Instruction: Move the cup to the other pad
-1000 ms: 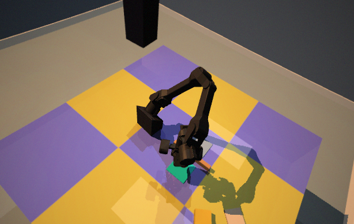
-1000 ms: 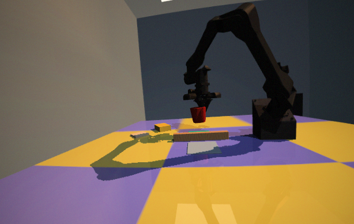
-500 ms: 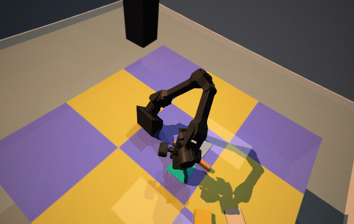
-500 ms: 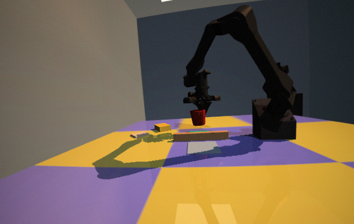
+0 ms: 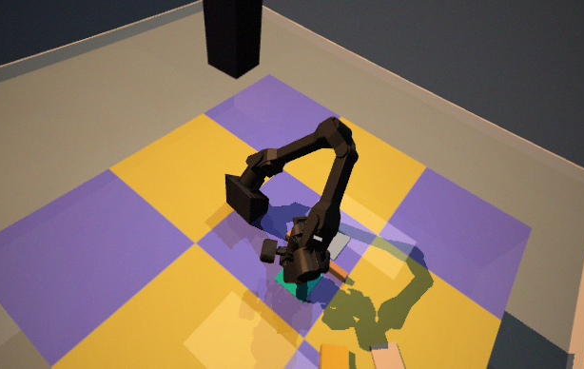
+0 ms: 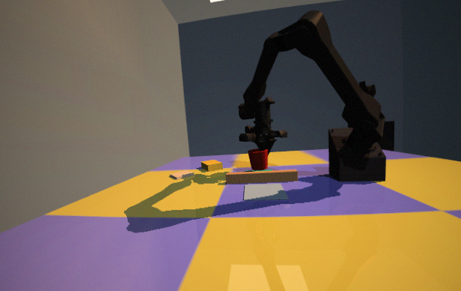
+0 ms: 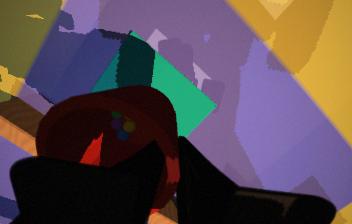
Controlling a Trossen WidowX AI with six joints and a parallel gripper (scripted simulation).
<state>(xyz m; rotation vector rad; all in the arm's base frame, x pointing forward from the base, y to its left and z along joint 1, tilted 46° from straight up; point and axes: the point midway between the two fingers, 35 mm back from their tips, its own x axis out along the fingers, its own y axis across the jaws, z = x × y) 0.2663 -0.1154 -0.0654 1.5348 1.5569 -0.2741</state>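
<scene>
Now: gripper tip 70 mm above the green pad, 30 mm short of it and 20 mm to the right of it. The rest, counted from my gripper tip: red cup (30 mm ahead, 10 mm to the left); wooden bar (100 mm to the left, 50 mm below, 30 mm ahead); grey pad (190 mm to the left, 70 mm below, 40 mm ahead).
</scene>
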